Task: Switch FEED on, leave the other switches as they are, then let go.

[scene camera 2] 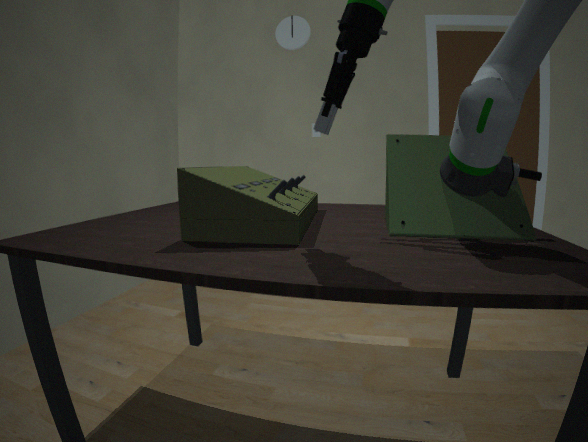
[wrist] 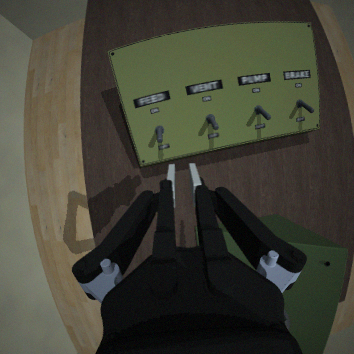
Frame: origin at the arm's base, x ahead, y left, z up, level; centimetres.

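Seen in the pictures: gripper, fingertip midpoint: [scene camera 2: 320, 132] [wrist: 181, 172]; arm's base at its link origin: [scene camera 2: 467, 174].
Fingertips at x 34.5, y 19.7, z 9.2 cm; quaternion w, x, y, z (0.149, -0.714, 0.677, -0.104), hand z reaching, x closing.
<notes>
Pixels of each thing's middle, then the offset from my fingertips to it. Level surfaces: height alone.
- yellow-green switch console at the middle of its body: [wrist: 224, 92] [scene camera 2: 261, 201] dy -10.0, dx +20.5, dz -17.3 cm
- VENT switch at the middle of its body: [wrist: 212, 122] dy -6.1, dx +10.9, dz -12.5 cm
- PUMP switch at the middle of its body: [wrist: 263, 112] dy -17.8, dx +13.7, dz -12.5 cm
- BRAKE switch at the middle of its body: [wrist: 306, 106] dy -29.4, dx +16.5, dz -12.5 cm
- dark table at its surface level: dz -23.3 cm
The yellow-green switch console [scene camera 2: 235, 220] [wrist: 215, 55] stands on the table. Its FEED switch [scene camera 2: 277, 190] [wrist: 159, 134] is at the left end of the row in the wrist view; its lever points down, away from the ON mark and toward the lower label. The VENT switch [wrist: 212, 121], PUMP switch [wrist: 263, 113] and BRAKE switch [wrist: 305, 106] also have their levers toward their lower labels, the last two slanting right. My gripper [scene camera 2: 322, 131] [wrist: 181, 172] is shut to a narrow gap with nothing between the fingers. It hangs above and to the right of the console in the scene view, apart from the switches.
A darker green slanted block [scene camera 2: 420, 185] [wrist: 320, 285] stands on the dark table [scene camera 2: 240, 265] [wrist: 260, 185], to the right of the console in the scene view. The arm's grey-white link [scene camera 2: 480, 120] is in front of that block in the scene view.
</notes>
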